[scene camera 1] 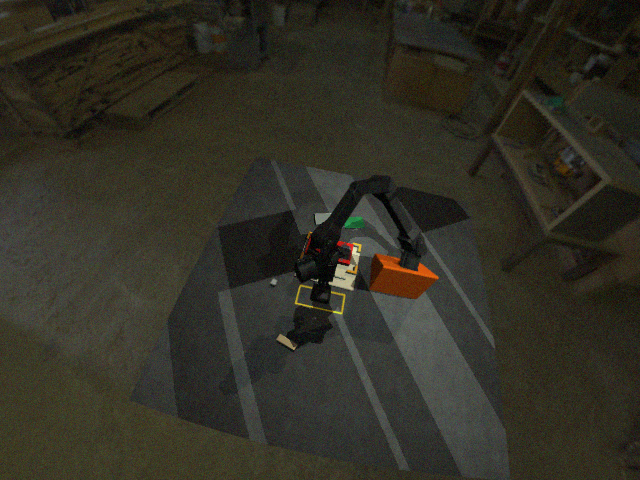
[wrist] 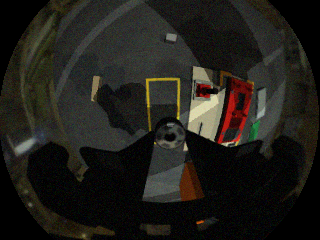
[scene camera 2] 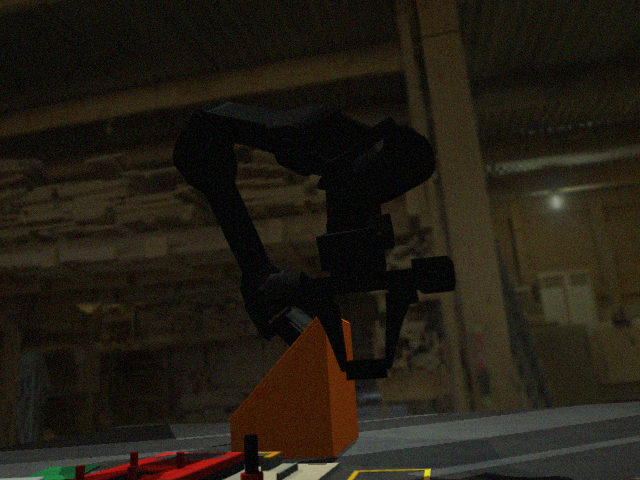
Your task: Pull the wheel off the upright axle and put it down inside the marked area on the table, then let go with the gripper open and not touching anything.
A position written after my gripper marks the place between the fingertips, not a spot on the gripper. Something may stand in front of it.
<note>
My gripper (scene camera 2: 366, 370) holds a wheel (scene camera 2: 360, 369). I also see a red fixture (wrist: 237, 94).
My gripper shows as well in the wrist view (wrist: 169, 133).
</note>
